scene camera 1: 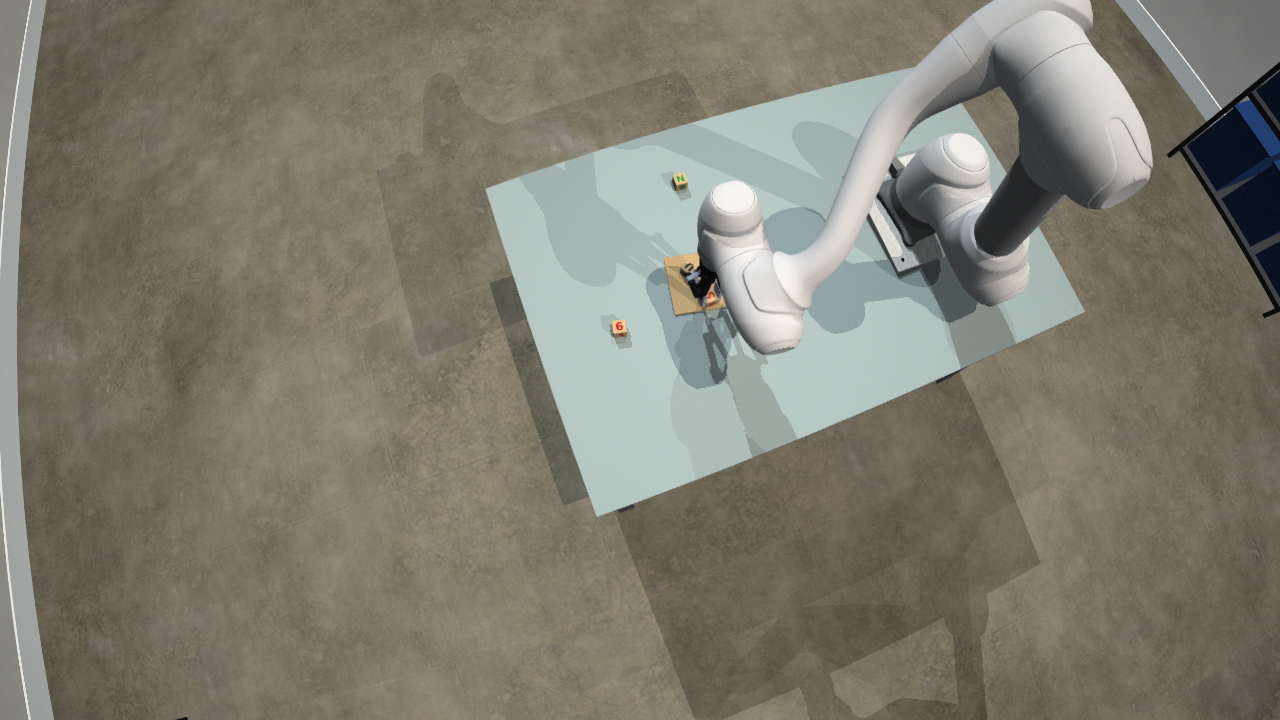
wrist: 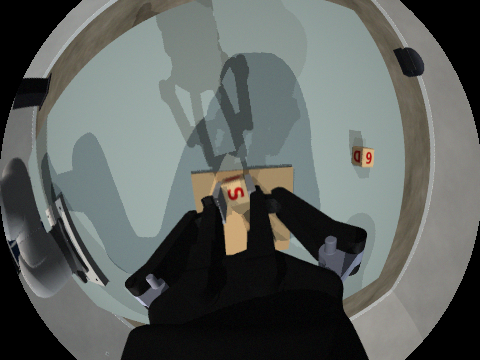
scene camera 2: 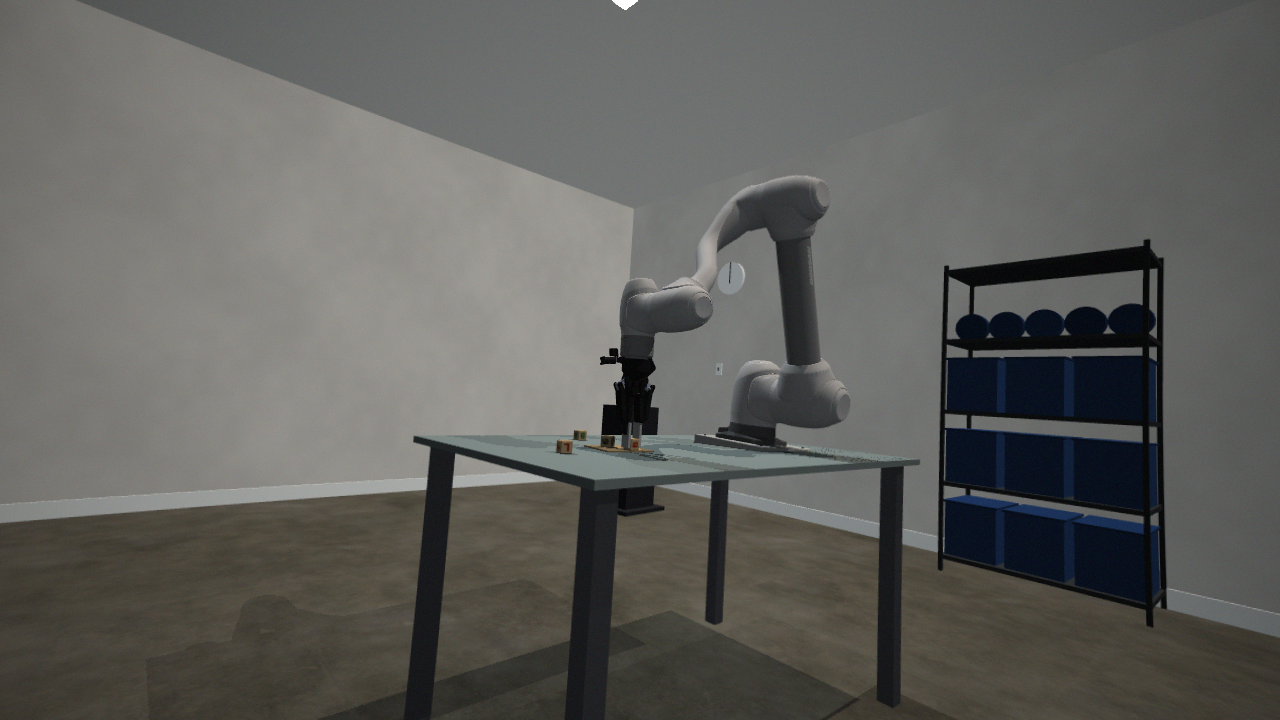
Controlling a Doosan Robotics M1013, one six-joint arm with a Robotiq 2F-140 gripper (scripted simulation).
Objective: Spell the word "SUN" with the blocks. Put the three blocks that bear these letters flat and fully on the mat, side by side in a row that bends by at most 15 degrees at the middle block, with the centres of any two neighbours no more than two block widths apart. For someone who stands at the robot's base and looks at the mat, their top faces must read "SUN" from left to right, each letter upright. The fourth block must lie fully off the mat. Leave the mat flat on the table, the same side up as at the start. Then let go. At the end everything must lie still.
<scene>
My gripper shows in scene camera 1 (708,299), in the wrist view and in scene camera 2. One and the same spot on my gripper: (wrist: 340,246) is (scene camera 2: 622,385).
</scene>
